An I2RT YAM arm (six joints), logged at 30 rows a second.
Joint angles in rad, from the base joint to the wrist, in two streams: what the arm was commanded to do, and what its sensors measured. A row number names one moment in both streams.
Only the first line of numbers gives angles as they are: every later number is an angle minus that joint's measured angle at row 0.
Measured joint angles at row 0: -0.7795 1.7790 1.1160 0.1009 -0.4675 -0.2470
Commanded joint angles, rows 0 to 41: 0.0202 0.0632 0.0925 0.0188 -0.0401 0.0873; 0.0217 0.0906 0.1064 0.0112 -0.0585 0.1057; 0.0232 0.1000 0.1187 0.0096 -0.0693 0.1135; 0.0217 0.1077 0.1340 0.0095 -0.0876 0.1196; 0.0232 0.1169 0.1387 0.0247 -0.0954 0.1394; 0.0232 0.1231 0.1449 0.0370 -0.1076 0.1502; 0.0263 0.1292 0.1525 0.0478 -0.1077 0.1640; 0.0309 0.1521 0.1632 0.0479 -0.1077 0.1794; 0.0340 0.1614 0.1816 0.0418 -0.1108 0.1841; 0.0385 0.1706 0.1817 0.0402 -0.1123 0.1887; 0.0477 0.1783 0.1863 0.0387 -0.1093 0.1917; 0.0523 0.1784 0.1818 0.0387 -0.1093 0.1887; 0.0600 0.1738 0.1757 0.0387 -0.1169 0.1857; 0.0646 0.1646 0.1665 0.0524 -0.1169 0.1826; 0.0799 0.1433 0.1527 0.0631 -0.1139 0.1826; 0.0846 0.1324 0.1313 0.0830 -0.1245 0.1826; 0.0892 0.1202 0.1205 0.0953 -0.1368 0.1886; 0.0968 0.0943 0.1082 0.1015 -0.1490 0.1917; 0.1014 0.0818 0.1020 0.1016 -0.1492 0.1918; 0.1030 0.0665 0.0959 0.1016 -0.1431 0.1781; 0.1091 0.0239 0.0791 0.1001 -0.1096 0.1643; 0.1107 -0.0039 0.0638 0.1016 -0.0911 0.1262; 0.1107 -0.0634 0.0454 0.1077 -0.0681 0.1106; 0.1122 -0.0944 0.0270 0.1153 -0.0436 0.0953; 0.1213 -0.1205 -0.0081 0.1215 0.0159 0.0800; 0.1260 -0.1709 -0.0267 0.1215 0.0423 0.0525; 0.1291 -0.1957 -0.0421 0.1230 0.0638 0.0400; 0.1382 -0.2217 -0.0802 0.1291 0.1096 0.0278; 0.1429 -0.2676 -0.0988 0.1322 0.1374 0.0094; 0.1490 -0.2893 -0.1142 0.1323 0.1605 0.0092; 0.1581 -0.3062 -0.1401 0.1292 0.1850 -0.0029; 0.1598 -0.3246 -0.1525 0.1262 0.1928 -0.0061; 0.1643 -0.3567 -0.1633 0.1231 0.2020 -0.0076; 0.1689 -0.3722 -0.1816 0.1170 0.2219 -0.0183; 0.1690 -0.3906 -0.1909 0.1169 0.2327 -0.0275; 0.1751 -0.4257 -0.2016 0.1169 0.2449 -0.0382; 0.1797 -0.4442 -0.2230 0.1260 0.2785 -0.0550; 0.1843 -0.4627 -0.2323 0.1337 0.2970 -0.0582; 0.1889 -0.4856 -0.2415 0.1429 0.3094 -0.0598; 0.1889 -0.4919 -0.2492 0.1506 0.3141 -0.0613; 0.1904 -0.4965 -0.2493 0.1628 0.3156 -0.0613; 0.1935 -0.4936 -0.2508 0.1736 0.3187 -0.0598
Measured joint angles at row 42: 0.1865 -0.4436 -0.2418 0.0954 0.2594 -0.0313
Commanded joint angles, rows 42 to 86: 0.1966 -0.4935 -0.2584 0.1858 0.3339 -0.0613; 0.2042 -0.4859 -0.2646 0.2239 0.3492 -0.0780; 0.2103 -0.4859 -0.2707 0.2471 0.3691 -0.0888; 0.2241 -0.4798 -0.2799 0.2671 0.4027 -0.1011; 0.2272 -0.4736 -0.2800 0.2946 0.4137 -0.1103; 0.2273 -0.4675 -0.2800 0.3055 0.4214 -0.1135; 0.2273 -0.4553 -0.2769 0.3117 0.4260 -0.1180; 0.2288 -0.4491 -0.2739 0.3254 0.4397 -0.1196; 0.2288 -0.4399 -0.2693 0.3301 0.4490 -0.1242; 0.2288 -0.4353 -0.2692 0.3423 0.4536 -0.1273; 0.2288 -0.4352 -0.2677 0.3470 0.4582 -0.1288; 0.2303 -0.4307 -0.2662 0.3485 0.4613 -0.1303; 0.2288 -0.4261 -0.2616 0.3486 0.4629 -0.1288; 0.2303 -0.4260 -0.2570 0.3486 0.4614 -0.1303; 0.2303 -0.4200 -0.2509 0.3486 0.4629 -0.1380; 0.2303 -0.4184 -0.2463 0.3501 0.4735 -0.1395; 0.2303 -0.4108 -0.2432 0.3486 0.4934 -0.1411; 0.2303 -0.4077 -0.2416 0.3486 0.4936 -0.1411; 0.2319 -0.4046 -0.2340 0.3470 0.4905 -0.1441; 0.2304 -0.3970 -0.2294 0.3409 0.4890 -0.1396; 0.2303 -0.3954 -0.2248 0.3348 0.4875 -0.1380; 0.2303 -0.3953 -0.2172 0.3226 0.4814 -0.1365; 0.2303 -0.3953 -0.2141 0.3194 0.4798 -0.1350; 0.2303 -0.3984 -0.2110 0.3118 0.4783 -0.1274; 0.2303 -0.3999 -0.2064 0.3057 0.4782 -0.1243; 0.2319 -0.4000 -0.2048 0.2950 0.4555 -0.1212; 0.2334 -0.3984 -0.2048 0.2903 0.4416 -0.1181; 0.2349 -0.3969 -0.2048 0.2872 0.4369 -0.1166; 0.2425 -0.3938 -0.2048 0.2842 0.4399 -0.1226; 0.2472 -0.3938 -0.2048 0.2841 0.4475 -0.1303; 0.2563 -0.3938 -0.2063 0.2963 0.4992 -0.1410; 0.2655 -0.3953 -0.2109 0.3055 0.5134 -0.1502; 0.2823 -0.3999 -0.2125 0.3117 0.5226 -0.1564; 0.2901 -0.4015 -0.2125 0.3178 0.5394 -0.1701; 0.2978 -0.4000 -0.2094 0.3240 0.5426 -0.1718; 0.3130 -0.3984 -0.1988 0.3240 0.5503 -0.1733; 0.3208 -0.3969 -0.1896 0.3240 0.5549 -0.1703; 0.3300 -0.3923 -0.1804 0.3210 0.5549 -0.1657; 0.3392 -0.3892 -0.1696 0.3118 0.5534 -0.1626; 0.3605 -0.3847 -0.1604 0.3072 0.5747 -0.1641; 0.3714 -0.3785 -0.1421 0.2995 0.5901 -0.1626; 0.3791 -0.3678 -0.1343 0.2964 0.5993 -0.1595; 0.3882 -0.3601 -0.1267 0.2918 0.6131 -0.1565; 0.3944 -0.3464 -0.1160 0.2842 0.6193 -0.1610; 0.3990 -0.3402 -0.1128 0.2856 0.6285 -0.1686
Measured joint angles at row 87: 0.3772 -0.3586 -0.1762 0.2594 0.5711 -0.1591
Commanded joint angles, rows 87 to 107: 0.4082 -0.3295 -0.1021 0.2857 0.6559 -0.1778; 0.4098 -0.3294 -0.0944 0.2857 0.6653 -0.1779; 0.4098 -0.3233 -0.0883 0.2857 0.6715 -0.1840; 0.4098 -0.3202 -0.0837 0.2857 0.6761 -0.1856; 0.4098 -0.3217 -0.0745 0.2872 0.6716 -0.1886; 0.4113 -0.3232 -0.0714 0.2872 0.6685 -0.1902; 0.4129 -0.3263 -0.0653 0.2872 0.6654 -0.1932; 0.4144 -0.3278 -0.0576 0.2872 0.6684 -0.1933; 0.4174 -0.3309 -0.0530 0.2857 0.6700 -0.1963; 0.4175 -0.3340 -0.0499 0.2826 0.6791 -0.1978; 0.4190 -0.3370 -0.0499 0.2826 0.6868 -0.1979; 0.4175 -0.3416 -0.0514 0.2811 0.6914 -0.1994; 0.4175 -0.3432 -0.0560 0.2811 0.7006 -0.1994; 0.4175 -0.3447 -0.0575 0.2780 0.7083 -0.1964; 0.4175 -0.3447 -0.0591 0.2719 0.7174 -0.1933; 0.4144 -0.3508 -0.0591 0.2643 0.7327 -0.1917; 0.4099 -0.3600 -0.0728 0.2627 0.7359 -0.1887; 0.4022 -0.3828 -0.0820 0.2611 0.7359 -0.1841; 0.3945 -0.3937 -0.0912 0.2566 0.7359 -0.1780; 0.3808 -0.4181 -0.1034 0.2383 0.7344 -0.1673; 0.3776 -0.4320 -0.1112 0.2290 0.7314 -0.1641
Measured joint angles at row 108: 0.4074 -0.3212 -0.0999 0.2289 0.6996 -0.1885
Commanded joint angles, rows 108 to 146: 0.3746 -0.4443 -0.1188 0.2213 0.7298 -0.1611; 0.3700 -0.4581 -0.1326 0.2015 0.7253 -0.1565; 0.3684 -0.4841 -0.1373 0.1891 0.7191 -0.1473; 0.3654 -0.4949 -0.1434 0.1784 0.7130 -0.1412; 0.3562 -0.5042 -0.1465 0.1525 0.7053 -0.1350; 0.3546 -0.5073 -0.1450 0.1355 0.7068 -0.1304; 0.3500 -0.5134 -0.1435 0.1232 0.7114 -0.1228; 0.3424 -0.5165 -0.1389 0.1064 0.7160 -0.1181; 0.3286 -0.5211 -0.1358 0.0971 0.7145 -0.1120; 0.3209 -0.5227 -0.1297 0.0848 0.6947 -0.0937; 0.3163 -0.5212 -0.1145 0.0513 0.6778 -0.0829; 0.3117 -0.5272 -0.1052 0.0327 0.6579 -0.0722; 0.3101 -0.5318 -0.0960 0.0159 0.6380 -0.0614; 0.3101 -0.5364 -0.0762 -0.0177 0.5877 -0.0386; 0.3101 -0.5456 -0.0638 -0.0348 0.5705 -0.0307; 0.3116 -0.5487 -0.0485 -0.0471 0.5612 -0.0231; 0.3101 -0.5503 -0.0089 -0.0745 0.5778 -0.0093; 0.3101 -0.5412 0.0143 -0.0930 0.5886 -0.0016; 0.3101 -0.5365 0.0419 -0.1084 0.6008 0.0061; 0.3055 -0.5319 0.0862 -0.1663 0.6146 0.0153; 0.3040 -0.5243 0.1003 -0.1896 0.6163 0.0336; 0.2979 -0.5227 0.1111 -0.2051 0.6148 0.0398; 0.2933 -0.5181 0.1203 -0.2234 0.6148 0.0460; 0.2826 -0.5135 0.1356 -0.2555 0.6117 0.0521; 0.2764 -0.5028 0.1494 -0.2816 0.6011 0.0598; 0.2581 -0.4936 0.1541 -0.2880 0.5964 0.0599; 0.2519 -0.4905 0.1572 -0.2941 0.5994 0.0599; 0.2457 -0.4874 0.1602 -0.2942 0.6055 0.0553; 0.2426 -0.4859 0.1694 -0.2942 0.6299 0.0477; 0.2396 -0.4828 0.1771 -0.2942 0.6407 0.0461; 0.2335 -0.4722 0.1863 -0.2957 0.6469 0.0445; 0.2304 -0.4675 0.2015 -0.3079 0.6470 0.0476; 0.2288 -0.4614 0.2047 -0.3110 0.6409 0.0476; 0.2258 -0.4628 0.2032 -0.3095 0.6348 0.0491; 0.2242 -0.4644 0.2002 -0.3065 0.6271 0.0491; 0.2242 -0.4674 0.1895 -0.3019 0.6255 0.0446; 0.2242 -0.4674 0.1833 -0.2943 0.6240 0.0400; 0.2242 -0.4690 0.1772 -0.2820 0.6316 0.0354; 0.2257 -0.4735 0.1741 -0.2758 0.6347 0.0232
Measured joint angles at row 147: 0.2296 -0.4429 0.1423 -0.3155 0.6107 0.0309
